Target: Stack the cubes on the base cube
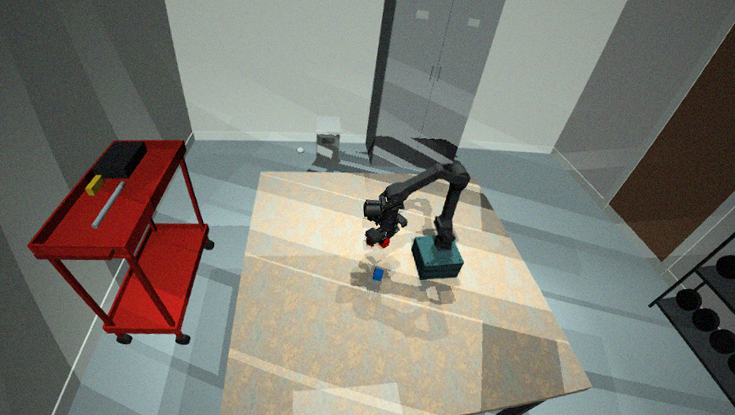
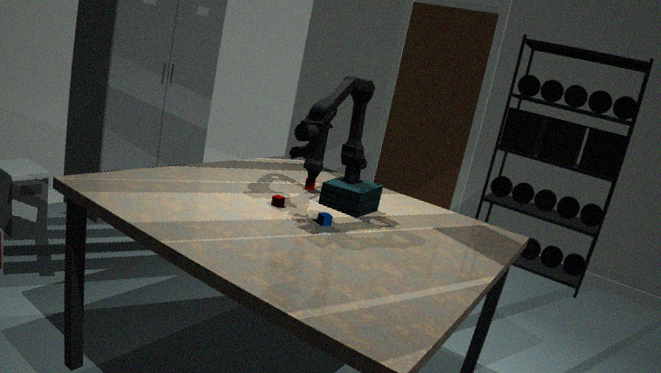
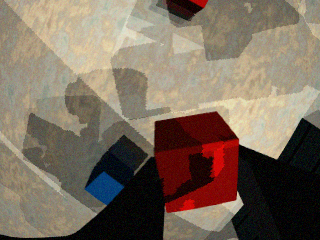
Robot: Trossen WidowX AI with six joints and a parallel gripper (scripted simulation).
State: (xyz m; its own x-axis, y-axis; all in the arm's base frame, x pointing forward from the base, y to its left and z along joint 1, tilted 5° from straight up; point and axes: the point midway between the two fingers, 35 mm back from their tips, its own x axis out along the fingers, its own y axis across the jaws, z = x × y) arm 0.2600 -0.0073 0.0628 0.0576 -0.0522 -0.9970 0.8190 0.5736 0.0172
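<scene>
My gripper tip is now 20 mm short of the blue cube, 100 mm to the right of it and 90 mm above it. Round my gripper tip: red cube 30 mm ahead, 100 mm to the right, 90 mm below.
</scene>
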